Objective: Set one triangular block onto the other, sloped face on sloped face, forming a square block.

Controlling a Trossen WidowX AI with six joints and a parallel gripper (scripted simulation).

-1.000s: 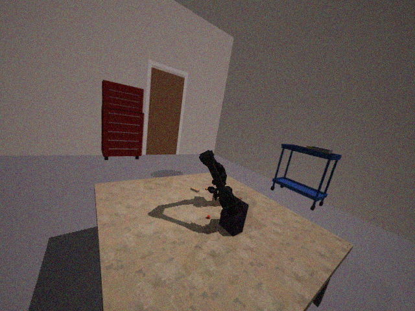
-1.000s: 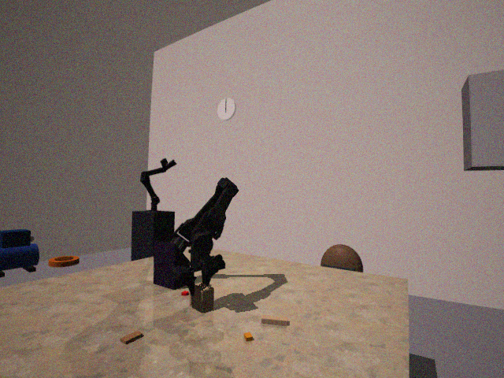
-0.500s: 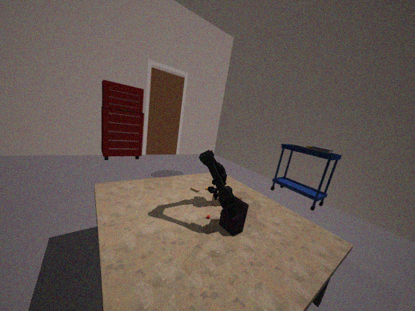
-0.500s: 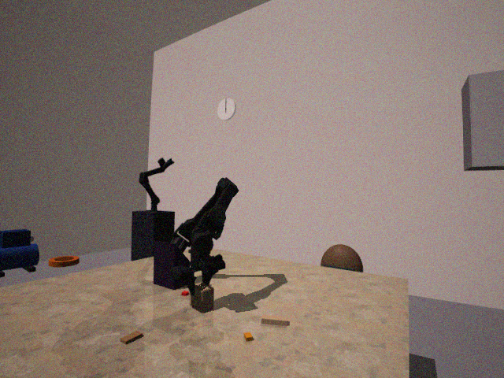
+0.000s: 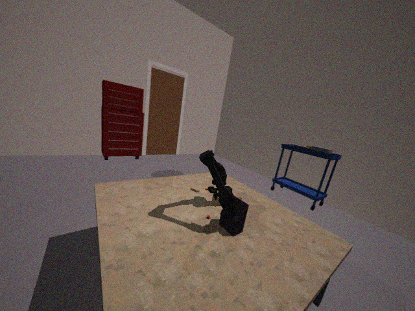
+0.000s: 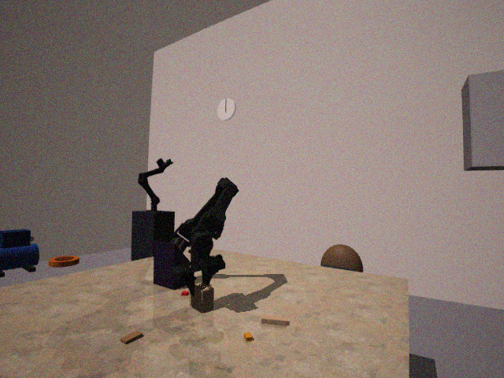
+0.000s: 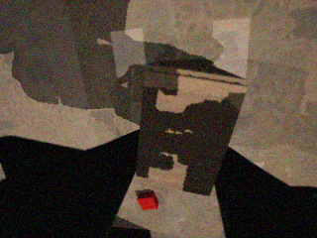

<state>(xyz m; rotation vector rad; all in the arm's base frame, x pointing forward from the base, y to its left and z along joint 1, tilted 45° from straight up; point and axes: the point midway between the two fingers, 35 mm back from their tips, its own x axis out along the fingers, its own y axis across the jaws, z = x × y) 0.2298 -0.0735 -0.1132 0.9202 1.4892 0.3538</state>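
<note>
Right now my gripper tip is 10 cm past the small red piece, 6 cm to the right of it and 4 cm above it. The rest, counted from my gripper tip: small orange piece: 23 cm ahead, 11 cm to the right, 4 cm below; then brown bar: 25 cm to the right, 4 cm below, 3 cm behind; then tan bar: 26 cm ahead, 4 cm below.
</note>
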